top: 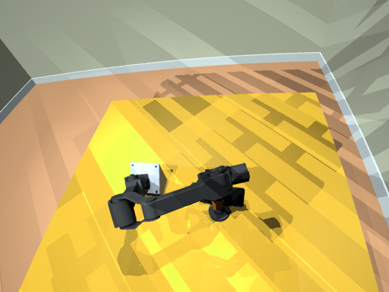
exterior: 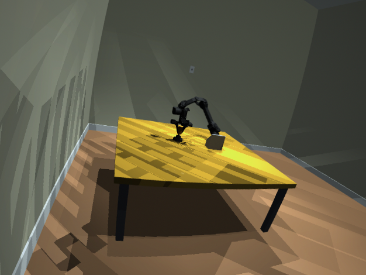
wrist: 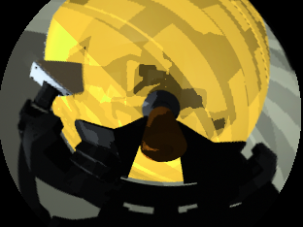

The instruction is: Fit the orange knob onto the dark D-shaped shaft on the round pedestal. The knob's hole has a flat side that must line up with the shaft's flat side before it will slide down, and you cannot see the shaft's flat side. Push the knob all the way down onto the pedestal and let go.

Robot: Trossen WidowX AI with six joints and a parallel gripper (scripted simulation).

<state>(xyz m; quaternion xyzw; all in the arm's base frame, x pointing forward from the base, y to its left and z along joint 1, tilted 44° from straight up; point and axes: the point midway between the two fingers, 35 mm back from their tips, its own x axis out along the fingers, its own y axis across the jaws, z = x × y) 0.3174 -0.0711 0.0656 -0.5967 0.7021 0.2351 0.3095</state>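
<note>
My gripper tip is 2 cm below the orange knob. From my gripper tip the other things lie so: round dark pedestal 4 cm below.
</note>
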